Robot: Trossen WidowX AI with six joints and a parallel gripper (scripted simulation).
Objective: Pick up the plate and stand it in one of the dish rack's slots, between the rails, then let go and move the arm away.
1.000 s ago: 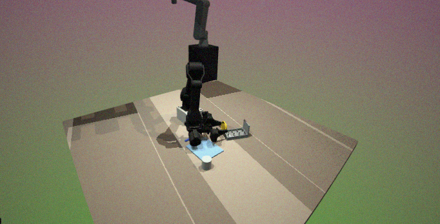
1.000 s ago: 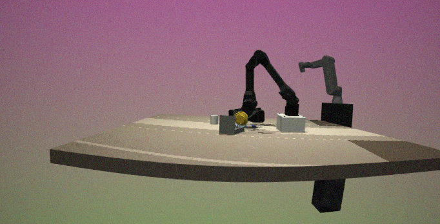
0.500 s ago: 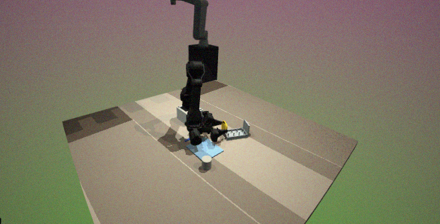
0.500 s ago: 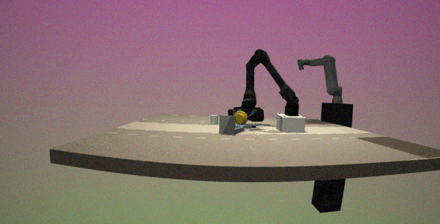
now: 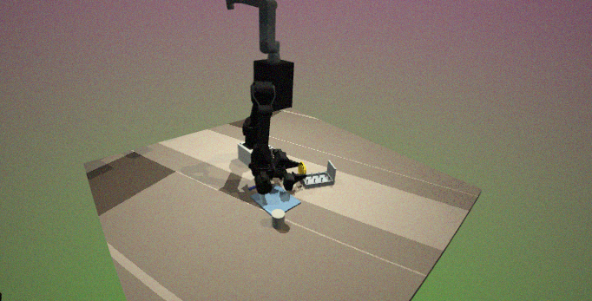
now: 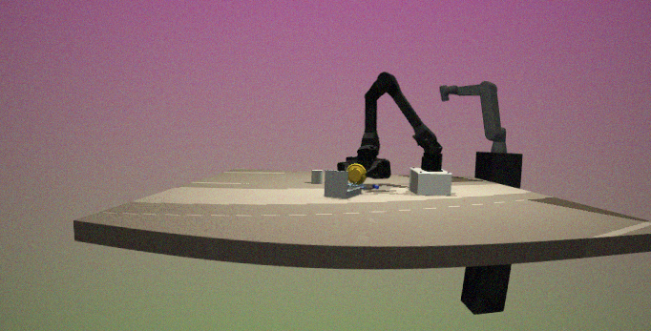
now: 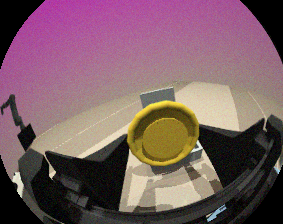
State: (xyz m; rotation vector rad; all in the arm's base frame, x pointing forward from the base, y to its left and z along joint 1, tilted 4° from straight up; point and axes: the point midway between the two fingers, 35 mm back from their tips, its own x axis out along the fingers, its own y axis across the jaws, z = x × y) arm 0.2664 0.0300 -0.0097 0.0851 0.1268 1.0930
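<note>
Now: gripper tip 5 cm to the right of the dish rack, 4 cm short of it and 4 cm above it. From my gripper tip the other things lie so: blue utensil (16 cm to the right, 10 cm behind, 6 cm below); then blue mat (17 cm to the right, 6 cm below, 2 cm ahead); then yellow plate (1 cm to the right).
</note>
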